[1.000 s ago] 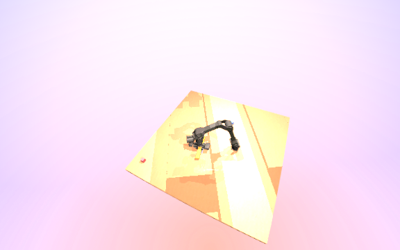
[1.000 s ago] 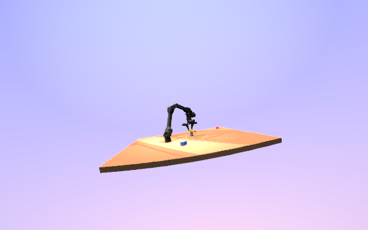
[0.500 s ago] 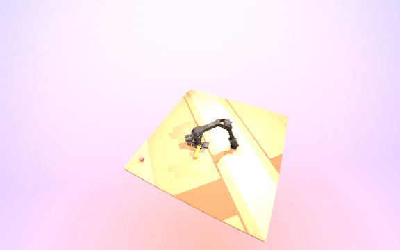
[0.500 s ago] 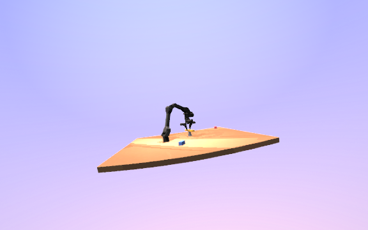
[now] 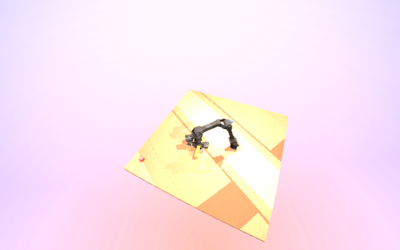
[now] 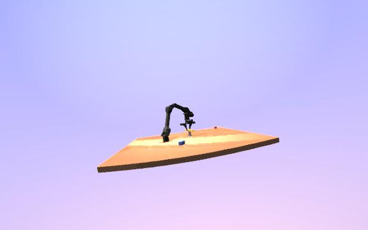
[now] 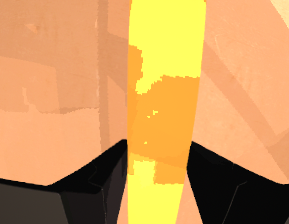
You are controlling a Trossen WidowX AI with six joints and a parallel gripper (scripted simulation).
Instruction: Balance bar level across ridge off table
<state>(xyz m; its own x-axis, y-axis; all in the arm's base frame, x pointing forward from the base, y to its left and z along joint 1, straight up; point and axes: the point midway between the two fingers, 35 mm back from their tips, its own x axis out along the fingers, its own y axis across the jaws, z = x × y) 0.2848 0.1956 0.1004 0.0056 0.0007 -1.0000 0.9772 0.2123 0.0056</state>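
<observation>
Now: the yellow bar 10 mm ahead of my gripper tip and 30 mm to the right of it. Round my gripper tip: small red cube: 460 mm ahead, 300 mm to the left, 50 mm below; small blue block: 140 mm behind, 470 mm to the right, 50 mm below.
</observation>
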